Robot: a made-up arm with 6 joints. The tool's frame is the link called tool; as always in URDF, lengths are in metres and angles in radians. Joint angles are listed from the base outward.
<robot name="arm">
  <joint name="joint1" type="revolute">
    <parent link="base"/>
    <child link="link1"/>
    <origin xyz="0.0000 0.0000 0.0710" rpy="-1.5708 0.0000 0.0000"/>
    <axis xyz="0 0 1"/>
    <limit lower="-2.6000" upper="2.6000"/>
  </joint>
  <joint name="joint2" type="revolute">
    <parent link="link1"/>
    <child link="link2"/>
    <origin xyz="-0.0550 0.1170 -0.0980" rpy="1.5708 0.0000 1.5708"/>
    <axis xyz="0 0 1"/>
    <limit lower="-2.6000" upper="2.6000"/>
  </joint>
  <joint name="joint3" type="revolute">
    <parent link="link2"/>
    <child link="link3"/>
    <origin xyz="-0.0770 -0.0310 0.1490" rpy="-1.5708 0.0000 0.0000"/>
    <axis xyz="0 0 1"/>
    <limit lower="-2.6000" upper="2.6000"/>
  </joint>
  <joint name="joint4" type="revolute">
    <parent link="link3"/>
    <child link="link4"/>
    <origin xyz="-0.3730 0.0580 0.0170" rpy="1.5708 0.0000 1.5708"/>
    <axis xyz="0 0 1"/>
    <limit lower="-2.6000" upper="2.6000"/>
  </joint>
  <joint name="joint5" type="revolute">
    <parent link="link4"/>
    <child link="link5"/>
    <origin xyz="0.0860 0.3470 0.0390" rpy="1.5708 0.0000 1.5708"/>
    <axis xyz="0 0 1"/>
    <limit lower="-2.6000" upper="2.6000"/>
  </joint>
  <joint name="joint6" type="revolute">
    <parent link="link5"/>
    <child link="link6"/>
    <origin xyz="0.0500 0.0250 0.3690" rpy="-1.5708 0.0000 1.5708"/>
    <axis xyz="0 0 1"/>
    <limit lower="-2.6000" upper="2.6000"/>
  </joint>
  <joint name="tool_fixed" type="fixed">
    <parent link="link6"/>
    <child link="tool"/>
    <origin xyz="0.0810 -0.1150 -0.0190" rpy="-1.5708 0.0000 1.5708"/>
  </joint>
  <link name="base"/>
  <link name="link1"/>
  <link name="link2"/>
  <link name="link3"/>
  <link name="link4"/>
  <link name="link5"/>
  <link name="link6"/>
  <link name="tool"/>
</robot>
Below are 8 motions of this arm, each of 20 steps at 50 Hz.
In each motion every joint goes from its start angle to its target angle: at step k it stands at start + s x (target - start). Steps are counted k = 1, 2, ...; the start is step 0. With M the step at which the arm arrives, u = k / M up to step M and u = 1 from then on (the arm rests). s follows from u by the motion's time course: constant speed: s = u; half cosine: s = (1 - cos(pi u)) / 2; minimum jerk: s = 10 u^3 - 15 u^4 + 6 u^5.
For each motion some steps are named. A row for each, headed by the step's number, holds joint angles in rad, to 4 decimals.
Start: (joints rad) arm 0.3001 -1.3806 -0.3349 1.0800 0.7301 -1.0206
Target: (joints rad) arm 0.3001 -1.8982 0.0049 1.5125 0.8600 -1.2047
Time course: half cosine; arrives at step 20
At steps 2, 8, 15, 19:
2: 0.3001 -1.3933 -0.3266 1.0906 0.7333 -1.0251
8: 0.3001 -1.5594 -0.2175 1.2294 0.7750 -1.0842
15: 0.3001 -1.8224 -0.0449 1.4492 0.8410 -1.1777
19: 0.3001 -1.8950 0.0028 1.5098 0.8592 -1.2036

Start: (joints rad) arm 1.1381 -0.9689 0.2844 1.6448 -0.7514 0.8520
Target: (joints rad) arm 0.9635 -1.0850 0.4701 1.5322 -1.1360 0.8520
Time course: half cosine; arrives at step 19
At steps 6, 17, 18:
6: 1.0985 -0.9952 0.3265 1.6193 -0.8385 0.8520
17: 0.9682 -1.0819 0.4651 1.5353 -1.1256 0.8520
18: 0.9647 -1.0842 0.4688 1.5330 -1.1334 0.8520

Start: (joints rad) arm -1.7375 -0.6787 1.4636 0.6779 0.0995 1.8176
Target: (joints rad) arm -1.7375 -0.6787 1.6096 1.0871 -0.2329 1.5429
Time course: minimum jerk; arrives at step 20
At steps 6, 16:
6: -1.7375 -0.6787 1.4874 0.7446 0.0453 1.7728
16: -1.7375 -0.6787 1.6011 1.0634 -0.2136 1.5588

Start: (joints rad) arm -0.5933 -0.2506 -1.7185 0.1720 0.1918 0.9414
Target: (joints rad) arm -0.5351 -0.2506 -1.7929 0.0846 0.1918 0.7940
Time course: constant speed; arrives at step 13
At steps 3, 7, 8, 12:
3: -0.5799 -0.2506 -1.7357 0.1518 0.1918 0.9074
7: -0.5620 -0.2506 -1.7586 0.1249 0.1918 0.8620
8: -0.5575 -0.2506 -1.7643 0.1182 0.1918 0.8507
12: -0.5396 -0.2506 -1.7872 0.0913 0.1918 0.8053

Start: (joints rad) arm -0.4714 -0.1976 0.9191 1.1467 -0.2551 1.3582
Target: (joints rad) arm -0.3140 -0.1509 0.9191 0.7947 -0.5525 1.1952
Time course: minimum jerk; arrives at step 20
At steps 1, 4, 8, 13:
1: -0.4712 -0.1975 0.9191 1.1463 -0.2554 1.3580
4: -0.4623 -0.1949 0.9191 1.1263 -0.2723 1.3488
8: -0.4214 -0.1828 0.9191 1.0350 -0.3495 1.3065
13: -0.3510 -0.1619 0.9191 0.8775 -0.4826 1.2335

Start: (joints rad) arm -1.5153 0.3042 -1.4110 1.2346 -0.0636 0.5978
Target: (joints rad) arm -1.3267 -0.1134 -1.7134 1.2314 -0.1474 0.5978
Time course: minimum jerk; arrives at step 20
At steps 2, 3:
2: -1.5137 0.3006 -1.4136 1.2346 -0.0643 0.5978
3: -1.5103 0.2931 -1.4190 1.2345 -0.0658 0.5978

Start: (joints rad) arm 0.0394 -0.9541 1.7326 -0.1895 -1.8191 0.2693
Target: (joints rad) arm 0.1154 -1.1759 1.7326 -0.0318 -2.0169 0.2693
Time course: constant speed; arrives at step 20
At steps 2, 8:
2: 0.0470 -0.9763 1.7326 -0.1737 -1.8389 0.2693
8: 0.0698 -1.0428 1.7326 -0.1264 -1.8982 0.2693

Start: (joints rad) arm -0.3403 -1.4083 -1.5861 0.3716 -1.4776 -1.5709
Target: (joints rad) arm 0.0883 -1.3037 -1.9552 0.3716 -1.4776 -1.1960
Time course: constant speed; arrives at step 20
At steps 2, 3, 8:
2: -0.2974 -1.3978 -1.6230 0.3716 -1.4776 -1.5334
3: -0.2760 -1.3926 -1.6415 0.3716 -1.4776 -1.5147
8: -0.1689 -1.3665 -1.7337 0.3716 -1.4776 -1.4209

